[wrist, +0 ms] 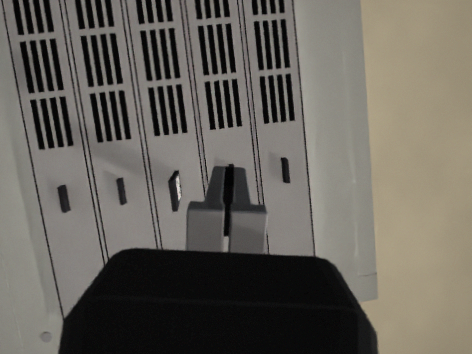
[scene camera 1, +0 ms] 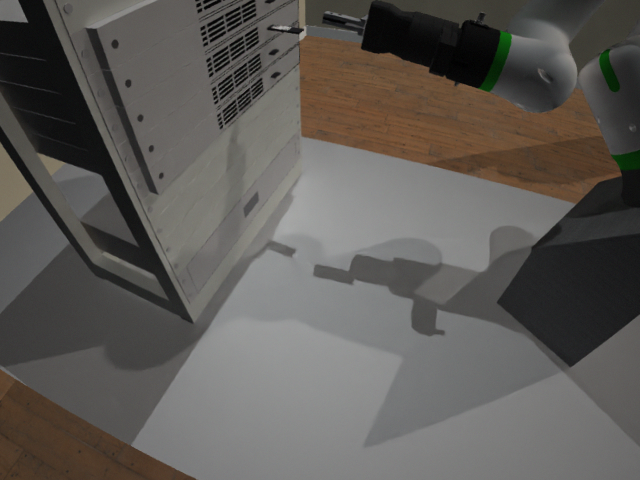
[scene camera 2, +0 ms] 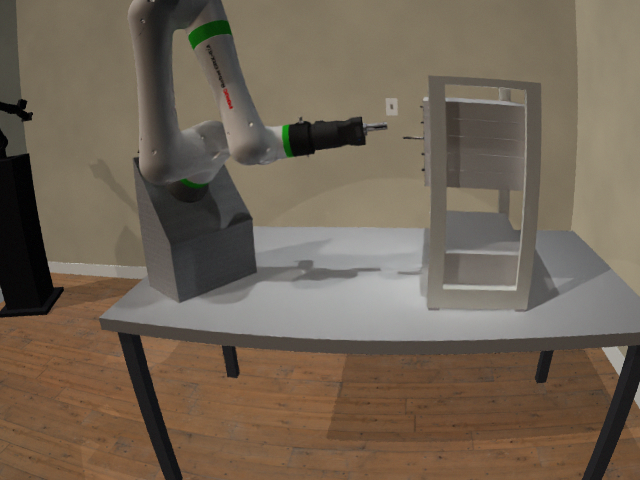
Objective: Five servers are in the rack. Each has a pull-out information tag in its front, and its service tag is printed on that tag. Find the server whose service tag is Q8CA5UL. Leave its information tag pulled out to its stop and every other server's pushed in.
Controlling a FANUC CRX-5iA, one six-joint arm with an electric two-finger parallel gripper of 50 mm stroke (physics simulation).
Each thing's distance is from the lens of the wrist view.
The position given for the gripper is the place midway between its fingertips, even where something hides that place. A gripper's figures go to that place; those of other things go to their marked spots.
gripper (wrist: 228, 187): 16 cm
rack (wrist: 97, 97): 28 cm
